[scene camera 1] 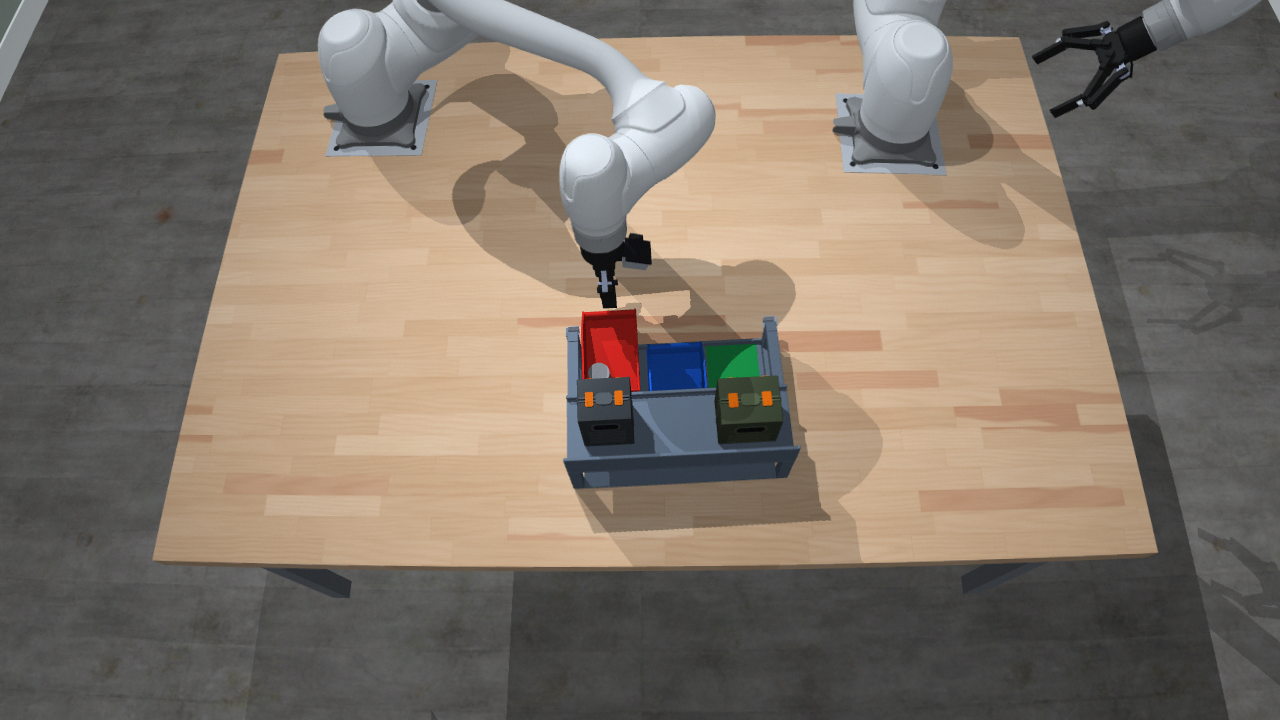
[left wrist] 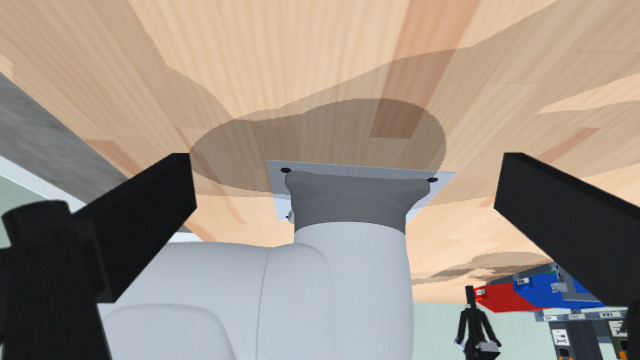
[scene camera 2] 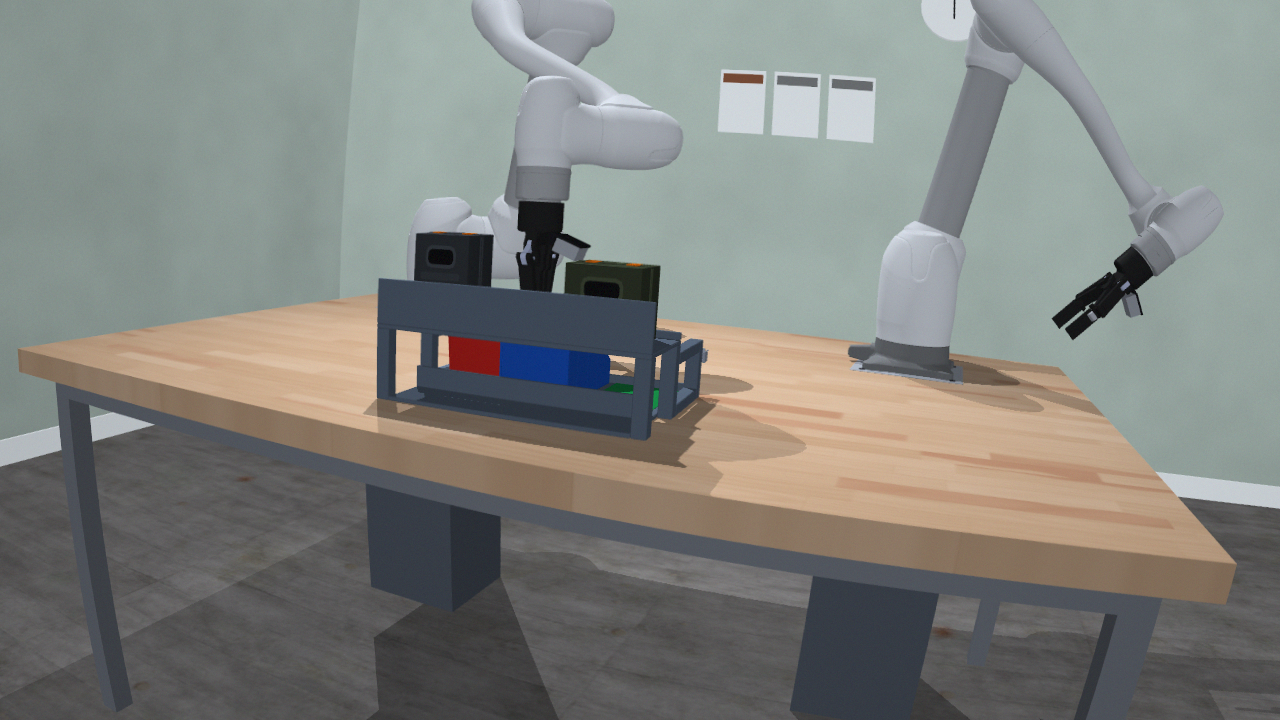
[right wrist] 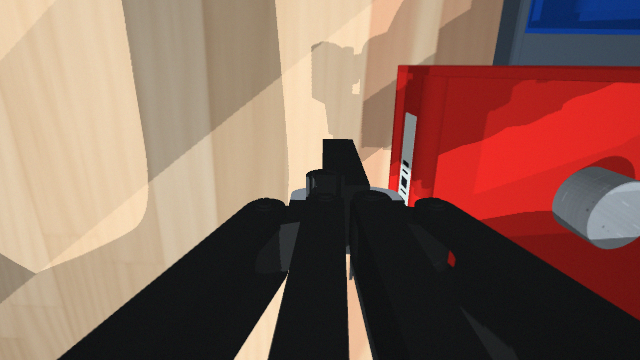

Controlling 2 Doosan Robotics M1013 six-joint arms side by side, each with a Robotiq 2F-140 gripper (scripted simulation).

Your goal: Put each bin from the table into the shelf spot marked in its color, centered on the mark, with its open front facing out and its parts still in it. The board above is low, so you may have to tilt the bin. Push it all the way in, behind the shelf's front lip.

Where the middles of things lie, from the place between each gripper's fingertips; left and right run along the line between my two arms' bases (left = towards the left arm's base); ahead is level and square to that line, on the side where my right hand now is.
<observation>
I see the red bin [scene camera 1: 610, 337] 12 cm ahead of my right hand [scene camera 1: 609, 304] and 1 cm to the left of it. From my right hand the other things lie so: blue bin [scene camera 2: 581, 369] 17 cm ahead, 14 cm to the left, 1 cm below.
Right now my left hand [scene camera 1: 1043, 86] is 70 cm short of the blue bin, 76 cm to the left of it and 8 cm above it. From my left hand the other things lie so: red bin 65 cm ahead, 88 cm to the right, 7 cm below.
</observation>
